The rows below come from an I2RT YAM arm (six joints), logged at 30 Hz.
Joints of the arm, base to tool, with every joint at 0 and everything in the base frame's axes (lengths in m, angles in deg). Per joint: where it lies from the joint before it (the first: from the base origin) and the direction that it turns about. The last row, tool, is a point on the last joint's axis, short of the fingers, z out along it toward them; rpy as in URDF.
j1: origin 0 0 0.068 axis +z
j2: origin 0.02 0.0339 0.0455 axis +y
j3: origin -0.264 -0.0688 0 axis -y
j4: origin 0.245 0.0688 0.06 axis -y
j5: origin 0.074 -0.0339 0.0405 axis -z
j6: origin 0.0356 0 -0.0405 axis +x
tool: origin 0 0 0 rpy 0 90 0
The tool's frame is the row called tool.
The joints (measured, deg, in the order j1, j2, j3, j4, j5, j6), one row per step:
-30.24 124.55 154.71 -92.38 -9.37 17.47
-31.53 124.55 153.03 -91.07 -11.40 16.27
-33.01 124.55 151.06 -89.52 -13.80 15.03
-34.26 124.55 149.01 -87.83 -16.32 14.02
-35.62 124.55 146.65 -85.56 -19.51 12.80
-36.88 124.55 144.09 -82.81 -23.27 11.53
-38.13 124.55 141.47 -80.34 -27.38 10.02
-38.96 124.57 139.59 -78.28 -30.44 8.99
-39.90 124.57 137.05 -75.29 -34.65 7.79
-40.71 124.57 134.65 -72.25 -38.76 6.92
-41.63 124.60 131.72 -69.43 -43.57 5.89
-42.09 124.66 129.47 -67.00 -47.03 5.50
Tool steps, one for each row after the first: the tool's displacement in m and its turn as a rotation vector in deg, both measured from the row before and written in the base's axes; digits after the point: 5 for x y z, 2 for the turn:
-0.00020 -0.00904 -0.00553 1.15 -0.51 0.70
-0.00058 -0.01041 -0.00659 1.42 -0.72 0.69
0.00010 -0.00910 -0.00693 1.56 -0.92 0.76
0.00038 -0.01010 -0.00782 1.75 -1.57 1.11
0.00109 -0.00970 -0.00836 1.90 -2.20 1.48
0.00020 -0.00910 -0.00893 2.13 -2.26 1.81
0.00048 -0.00633 -0.00636 1.41 -1.97 1.35
0.00111 -0.00742 -0.00829 1.85 -2.94 1.87
0.00113 -0.00653 -0.00769 1.78 -3.03 1.71
-0.00003 -0.00658 -0.01050 2.58 -2.97 2.01
0.00106 -0.00381 -0.00828 1.92 -2.25 1.39

